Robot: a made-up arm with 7 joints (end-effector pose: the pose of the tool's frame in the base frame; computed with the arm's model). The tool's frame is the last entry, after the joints. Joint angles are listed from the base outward.
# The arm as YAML. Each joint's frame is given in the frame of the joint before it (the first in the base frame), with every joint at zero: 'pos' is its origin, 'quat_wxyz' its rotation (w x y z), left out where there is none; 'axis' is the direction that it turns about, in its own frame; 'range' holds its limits. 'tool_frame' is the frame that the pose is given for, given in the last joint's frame.
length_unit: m
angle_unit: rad
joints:
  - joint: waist
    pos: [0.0, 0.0, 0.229]
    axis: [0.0, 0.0, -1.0]
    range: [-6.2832, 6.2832]
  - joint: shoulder
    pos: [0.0, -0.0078, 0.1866]
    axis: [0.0, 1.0, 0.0]
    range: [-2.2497, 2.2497]
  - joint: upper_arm
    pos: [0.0, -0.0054, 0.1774]
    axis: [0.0, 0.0, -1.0]
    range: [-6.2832, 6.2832]
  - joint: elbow
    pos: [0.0, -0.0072, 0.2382]
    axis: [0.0, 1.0, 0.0]
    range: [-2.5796, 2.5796]
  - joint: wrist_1
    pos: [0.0, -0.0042, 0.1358]
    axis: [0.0, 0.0, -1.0]
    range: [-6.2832, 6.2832]
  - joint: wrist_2
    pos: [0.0, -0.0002, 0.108]
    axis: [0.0, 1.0, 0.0]
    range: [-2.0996, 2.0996]
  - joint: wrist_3
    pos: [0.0, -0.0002, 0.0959]
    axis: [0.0, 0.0, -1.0]
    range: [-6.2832, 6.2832]
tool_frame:
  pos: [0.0, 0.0, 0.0]
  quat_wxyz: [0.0, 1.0, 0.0, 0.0]
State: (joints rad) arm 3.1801 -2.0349 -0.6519 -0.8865 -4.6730 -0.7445 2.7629
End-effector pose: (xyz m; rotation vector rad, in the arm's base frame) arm 0.4543 0.1002 -0.0613 -0.0457 -0.2655 -2.3504
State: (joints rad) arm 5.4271 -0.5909 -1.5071 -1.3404 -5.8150 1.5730 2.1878
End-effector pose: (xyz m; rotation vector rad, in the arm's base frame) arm -0.0034 -0.3608 0.8988 3.0766 0.1034 0.3061
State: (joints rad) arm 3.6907 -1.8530 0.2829 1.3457 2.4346 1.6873 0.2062
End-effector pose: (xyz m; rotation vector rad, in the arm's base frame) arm 0.5584 -0.1751 0.4403 1.2443 0.0954 -2.5946
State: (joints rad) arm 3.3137 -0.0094 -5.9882 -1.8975 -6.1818 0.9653 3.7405
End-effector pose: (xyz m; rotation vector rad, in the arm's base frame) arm 0.2896 -0.1086 0.8069 2.2801 -1.3709 -1.3404
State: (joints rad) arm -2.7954 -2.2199 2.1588 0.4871 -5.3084 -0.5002 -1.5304
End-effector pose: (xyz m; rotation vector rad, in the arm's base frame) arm 0.5554 -0.0554 -0.0583 -0.7550 -1.0477 1.1793
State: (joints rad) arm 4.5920 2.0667 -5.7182 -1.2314 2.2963 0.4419 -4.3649
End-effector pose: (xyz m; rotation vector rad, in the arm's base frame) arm -0.1919 0.5601 0.4358 -0.8692 2.7436 -0.8247
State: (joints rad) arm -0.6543 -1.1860 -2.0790 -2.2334 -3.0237 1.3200 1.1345
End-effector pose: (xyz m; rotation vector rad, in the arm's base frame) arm -0.0187 -0.2008 0.5522 0.9423 0.5760 -1.9973
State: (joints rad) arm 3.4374 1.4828 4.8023 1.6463 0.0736 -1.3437 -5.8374
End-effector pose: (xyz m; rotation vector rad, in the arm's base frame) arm -0.5429 -0.1032 0.4293 -0.8487 1.5347 -0.7262
